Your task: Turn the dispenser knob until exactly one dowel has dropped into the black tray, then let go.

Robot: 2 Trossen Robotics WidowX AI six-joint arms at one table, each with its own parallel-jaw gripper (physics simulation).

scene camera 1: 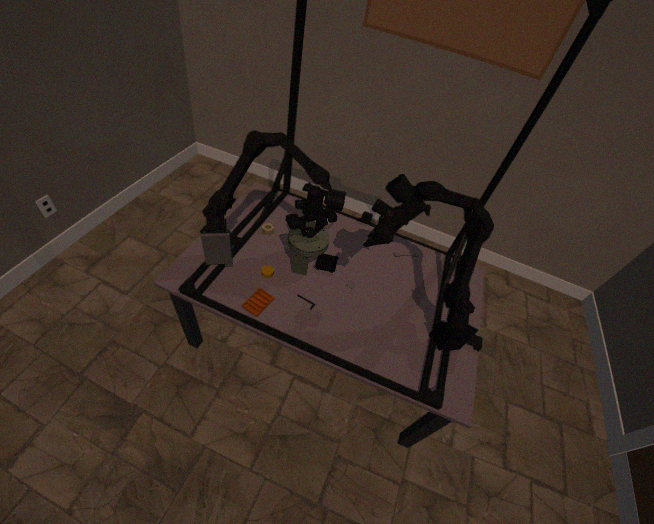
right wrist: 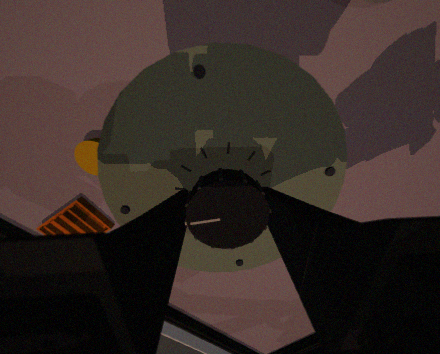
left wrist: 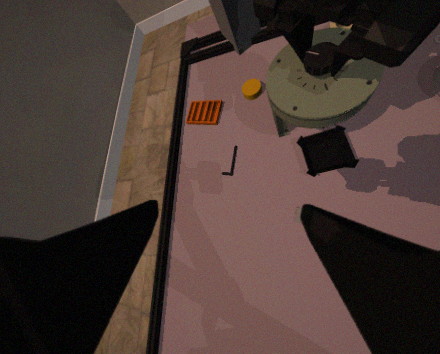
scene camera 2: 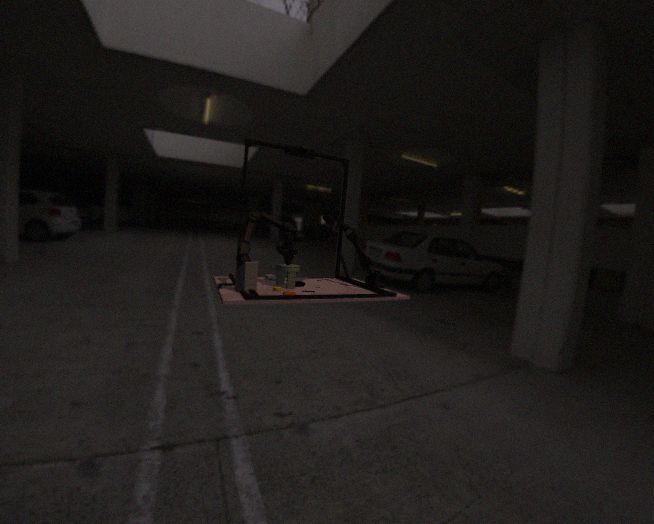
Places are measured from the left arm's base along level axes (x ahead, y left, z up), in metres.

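Where they show: left gripper, fingertip midpoint: (scene camera 1: 366, 241) (left wrist: 230, 209) (scene camera 2: 324, 244); right gripper, fingertip midpoint: (scene camera 1: 309, 235) (right wrist: 224, 194) (scene camera 2: 288, 264); left arm's base, link origin: (scene camera 1: 457, 326) (scene camera 2: 373, 273); right arm's base, link origin: (scene camera 1: 216, 232) (scene camera 2: 246, 266).
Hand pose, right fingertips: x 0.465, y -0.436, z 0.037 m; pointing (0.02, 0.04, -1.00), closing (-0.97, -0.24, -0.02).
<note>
Each offset is from my right fingertips to the top centre of the thing.
The round green dispenser @[dy +0.000, dx +0.000, dz -0.004 m] (scene camera 1: 300, 246) (left wrist: 320, 106) (right wrist: 225, 100) stands on the table, with a dark knob @[dy +0.000, dx +0.000, dz +0.023 m] (left wrist: 320, 62) (right wrist: 227, 217) on top. The knob's pale line points left in the right wrist view. My right gripper (scene camera 1: 309, 230) is above the dispenser, its fingers shut on the knob's two sides. The black tray @[dy +0.032, dx -0.084, dz -0.127 m] (scene camera 1: 327, 263) (left wrist: 327, 151) lies on the table beside the dispenser. No dowel can be made out in its dark inside. My left gripper (scene camera 1: 368, 243) (left wrist: 230, 209) is open and empty, above the table to the right of the dispenser in scene camera 1.
A yellow disc @[dy +0.055, dx +0.162, dz -0.132 m] (scene camera 1: 266, 271) (left wrist: 251, 88), an orange slatted block @[dy +0.195, dx +0.206, dz -0.135 m] (scene camera 1: 257, 302) (left wrist: 204, 112) and a black hex key @[dy +0.207, dx +0.034, dz -0.145 m] (scene camera 1: 305, 299) (left wrist: 234, 160) lie in front of the dispenser. A pale ring @[dy -0.186, dx +0.142, dz -0.126 m] (scene camera 1: 267, 228) lies left of it in scene camera 1. A black frame bar (scene camera 1: 327, 356) runs along the table's front edge.
</note>
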